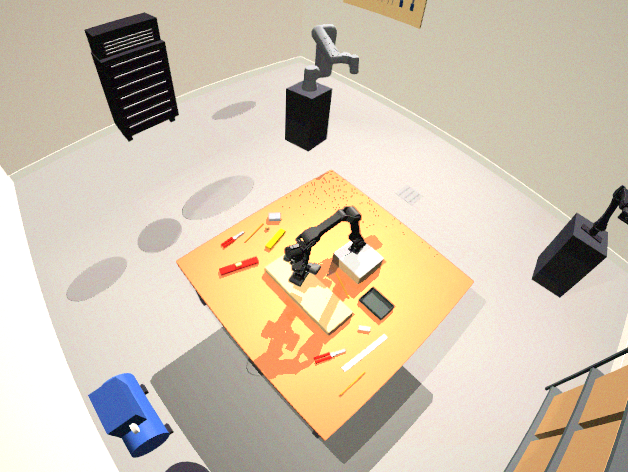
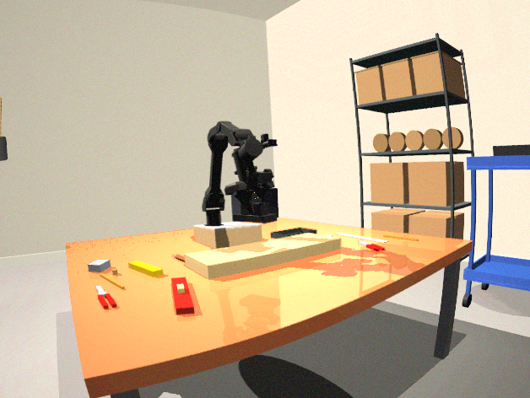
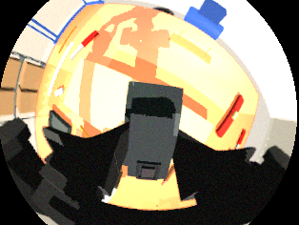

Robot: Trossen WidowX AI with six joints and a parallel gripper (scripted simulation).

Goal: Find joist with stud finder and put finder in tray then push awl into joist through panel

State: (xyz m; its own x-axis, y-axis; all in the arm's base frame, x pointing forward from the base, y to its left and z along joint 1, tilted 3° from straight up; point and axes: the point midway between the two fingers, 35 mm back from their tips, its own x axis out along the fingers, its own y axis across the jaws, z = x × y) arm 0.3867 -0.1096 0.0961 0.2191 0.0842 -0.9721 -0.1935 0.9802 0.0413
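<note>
My gripper tip is now 20 mm past the dark stud finder and 20 mm below it. From my gripper tip the other things lie so: awl (250 mm behind, 160 mm to the right, 150 mm below); red level (110 mm ahead, 360 mm to the right, 140 mm below); yellow block (180 mm behind, 330 mm to the right, 150 mm below).
</note>
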